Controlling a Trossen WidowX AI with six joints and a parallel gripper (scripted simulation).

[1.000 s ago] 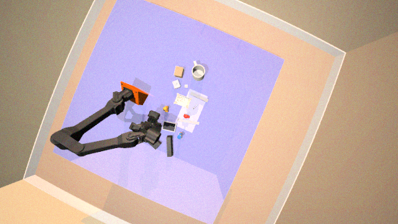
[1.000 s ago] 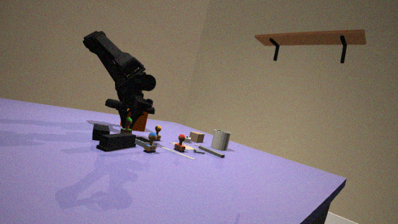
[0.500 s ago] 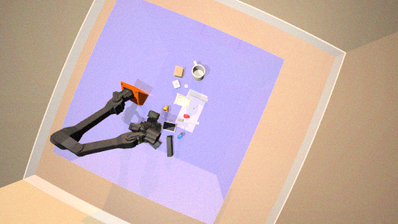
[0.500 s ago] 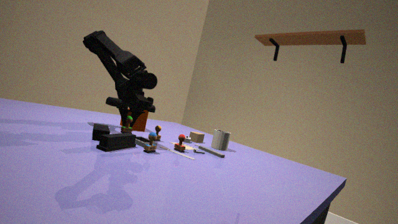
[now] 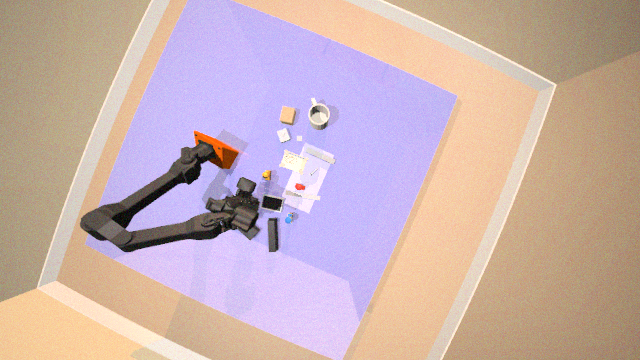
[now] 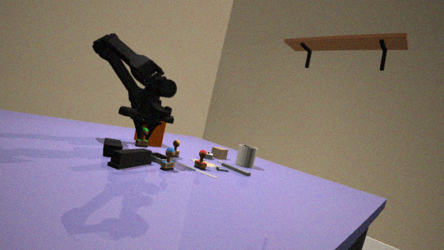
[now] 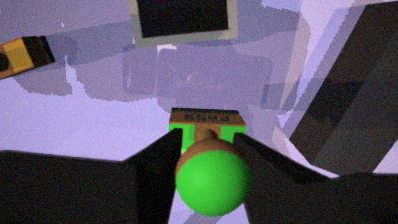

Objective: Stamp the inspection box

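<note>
Right now my gripper tip is 9 cm short of the ink pad, 2 cm to the right of it and 4 cm above it. From my gripper tip the other things lie so: blue stamp (18 cm ahead, 1 cm to the right, 3 cm below); then green stamp (right at my gripper tip); then orange-knobbed stamp (3 cm ahead, 12 cm to the left, 3 cm below).
</note>
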